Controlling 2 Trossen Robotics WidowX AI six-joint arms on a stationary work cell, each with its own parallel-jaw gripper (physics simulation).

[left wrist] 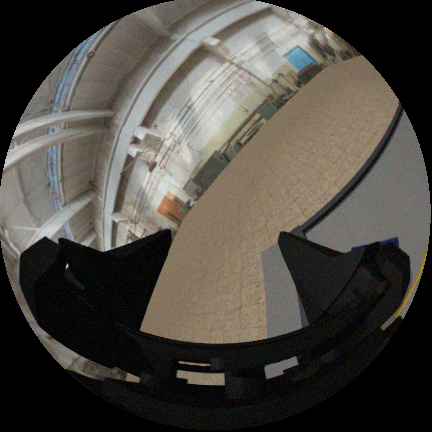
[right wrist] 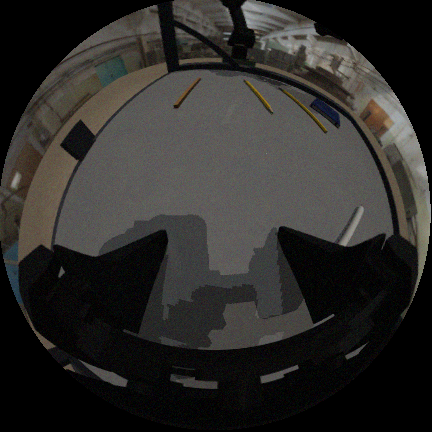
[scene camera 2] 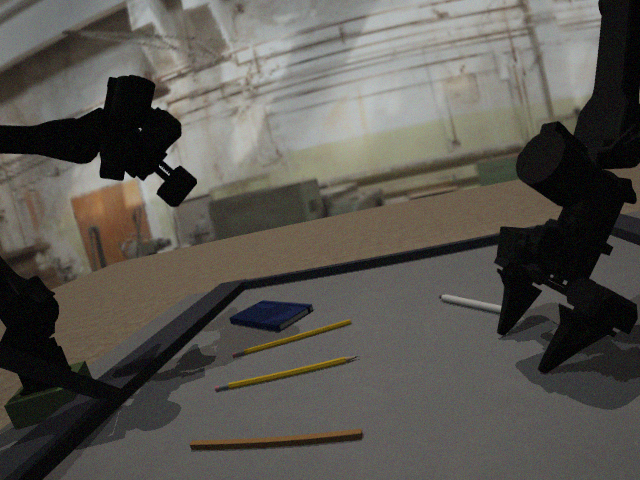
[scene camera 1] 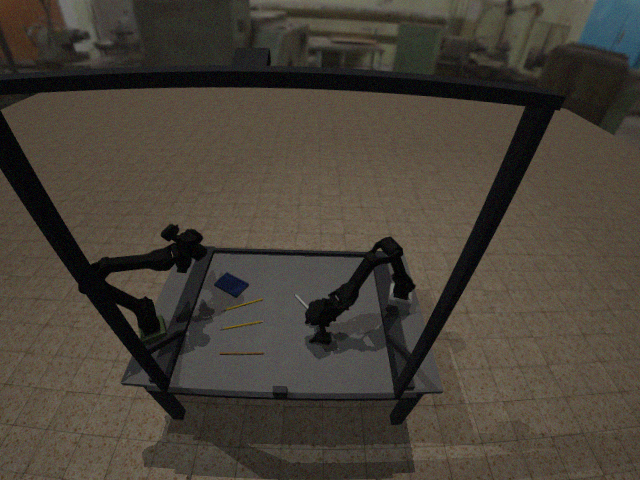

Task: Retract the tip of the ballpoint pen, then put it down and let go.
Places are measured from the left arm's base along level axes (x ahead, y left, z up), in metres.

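Pixels of known places: left gripper, fingertip midpoint: (left wrist: 226, 236) (scene camera 2: 161, 166); right gripper, fingertip midpoint: (right wrist: 223, 234) (scene camera 2: 519, 351) (scene camera 1: 307, 332); left arm's base at its link origin: (right wrist: 238, 58) (scene camera 1: 151, 327); right arm's base at its link origin: (scene camera 1: 401, 293).
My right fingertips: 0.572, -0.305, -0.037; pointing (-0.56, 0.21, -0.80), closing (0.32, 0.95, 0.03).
Note:
For each thing: its middle in the pictures, then the offset to it from my right fingertips, as dx, dy, dz. Level surfaces: height alone.
- white ballpoint pen at the middle of its body: (right wrist: 347, 235) (scene camera 2: 476, 304) (scene camera 1: 304, 304) +0.060, +0.134, +0.002
- grey table at its surface level: dz -0.003
- dark blue notebook at the middle of its body: (scene camera 2: 270, 314) (right wrist: 326, 110) (scene camera 1: 231, 284) -0.191, +0.401, +0.003
- orange-brown stick at the middle of its body: (scene camera 2: 271, 442) (right wrist: 189, 88) (scene camera 1: 241, 353) -0.277, +0.043, +0.001
A white ballpoint pen (scene camera 1: 300, 301) (scene camera 2: 471, 303) (right wrist: 353, 223) lies on the grey table (scene camera 1: 289, 372), partly hidden behind the right gripper in both scene views and behind a finger in the right wrist view. Whether its tip is out cannot be seen. My right gripper (scene camera 2: 521, 352) (right wrist: 223, 234) is open and empty, pointing down a little above the table, beside the pen and not around it. My left gripper (left wrist: 226, 236) is open and empty, raised over the left edge of the table in scene camera 1, far from the pen.
A dark blue notebook (scene camera 1: 231, 284) (scene camera 2: 271, 315) (right wrist: 325, 112) lies at the back left. Two yellow pencils, one nearer the notebook (scene camera 1: 244, 304) (scene camera 2: 294, 338) and one in front (scene camera 1: 242, 325) (scene camera 2: 289, 373), lie beside it. An orange-brown stick (scene camera 1: 241, 353) (scene camera 2: 276, 440) (right wrist: 187, 93) lies nearer the front. Dark frame posts stand at the table sides.

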